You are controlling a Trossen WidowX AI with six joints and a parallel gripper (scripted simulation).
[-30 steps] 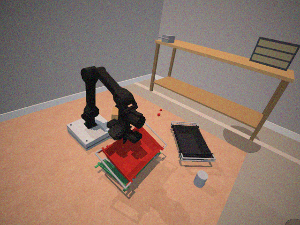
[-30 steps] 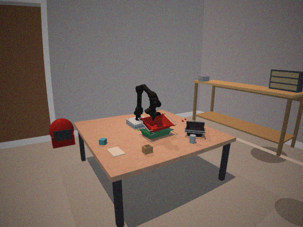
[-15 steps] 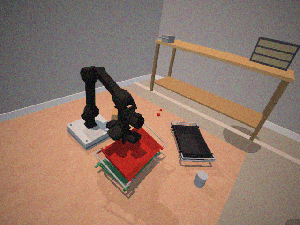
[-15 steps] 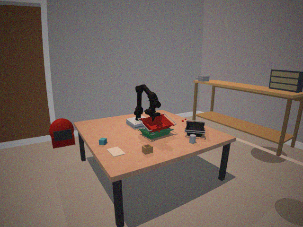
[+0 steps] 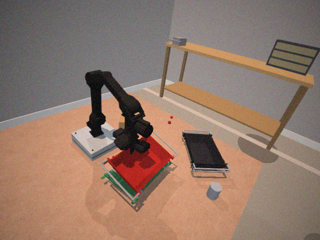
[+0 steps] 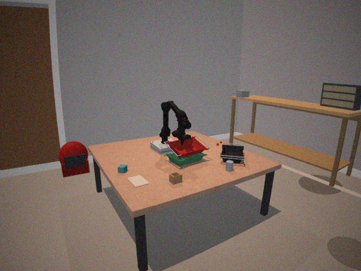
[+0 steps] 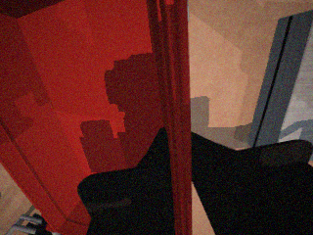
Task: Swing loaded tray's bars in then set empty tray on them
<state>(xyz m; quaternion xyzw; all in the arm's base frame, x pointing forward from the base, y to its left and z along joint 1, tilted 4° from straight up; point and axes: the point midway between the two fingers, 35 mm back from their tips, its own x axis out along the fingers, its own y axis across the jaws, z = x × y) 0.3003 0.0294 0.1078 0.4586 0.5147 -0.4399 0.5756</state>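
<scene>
Right now the red tray is 8 cm ahead of my gripper tip, 2 cm to the left of it and 1 cm above it. Round my gripper tip: grey cylinder (37 cm ahead, 22 cm to the left, 9 cm below); tan box (36 cm behind, 22 cm to the left, 9 cm below); teal cube (7 cm ahead, 52 cm to the right, 10 cm below).
</scene>
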